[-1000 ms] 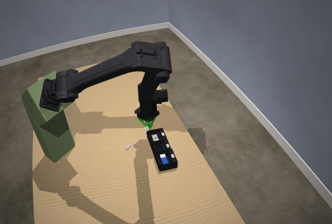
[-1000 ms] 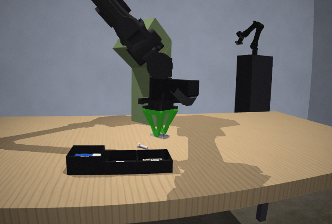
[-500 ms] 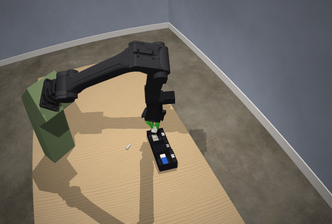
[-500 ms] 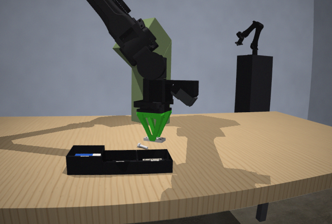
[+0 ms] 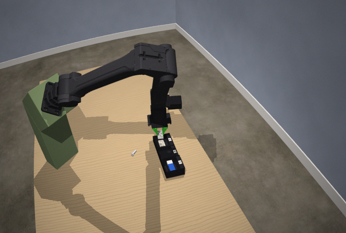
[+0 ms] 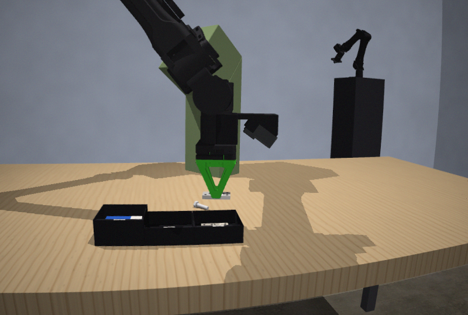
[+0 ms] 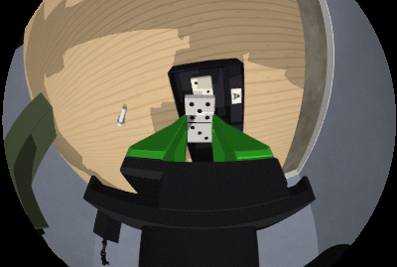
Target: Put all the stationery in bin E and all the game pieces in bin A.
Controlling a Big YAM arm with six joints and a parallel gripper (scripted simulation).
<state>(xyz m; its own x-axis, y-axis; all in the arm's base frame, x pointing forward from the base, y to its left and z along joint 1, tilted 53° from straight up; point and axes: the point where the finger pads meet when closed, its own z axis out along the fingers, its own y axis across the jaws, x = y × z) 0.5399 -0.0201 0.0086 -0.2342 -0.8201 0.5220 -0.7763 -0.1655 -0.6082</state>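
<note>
The white domino lies 70 mm below my hand. The rest, counted from my hand: grey bolt: 140 mm behind, 70 mm below; then joined black bins: 90 mm to the right, 50 mm below; then blue-and-white eraser: 20 mm behind, 160 mm to the right, 50 mm below.
</note>
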